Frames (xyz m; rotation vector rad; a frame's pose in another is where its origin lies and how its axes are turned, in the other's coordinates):
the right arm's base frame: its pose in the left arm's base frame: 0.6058 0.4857 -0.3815 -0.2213 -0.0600 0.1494
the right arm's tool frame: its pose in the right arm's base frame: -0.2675 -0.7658 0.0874 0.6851 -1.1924 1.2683
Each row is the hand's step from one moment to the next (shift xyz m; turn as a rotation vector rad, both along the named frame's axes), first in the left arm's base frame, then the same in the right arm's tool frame.
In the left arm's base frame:
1: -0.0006 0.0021 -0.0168 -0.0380 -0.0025 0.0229
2: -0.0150 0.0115 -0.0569 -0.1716 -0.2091 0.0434
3: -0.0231 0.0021 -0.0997 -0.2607 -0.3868 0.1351
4: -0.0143 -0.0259 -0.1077 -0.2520 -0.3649 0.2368
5: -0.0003 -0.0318 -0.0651 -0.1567 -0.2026 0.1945
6: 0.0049 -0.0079 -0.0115 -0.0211 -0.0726 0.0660
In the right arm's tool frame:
1: -0.0126 0.0056 -0.0098 0.0267 0.0294 0.0200
2: -0.0374 0.0316 -0.0347 -0.0306 0.1444 0.2308
3: -0.0756 0.0517 -0.0458 -0.0249 0.1967 0.4433
4: -0.0986 0.0448 -0.0272 0.0680 0.1589 0.4721
5: -0.0699 0.0186 -0.0041 0.0937 0.0855 0.2955
6: -0.0147 -0.0015 0.0004 0.0222 -0.0017 0.0979

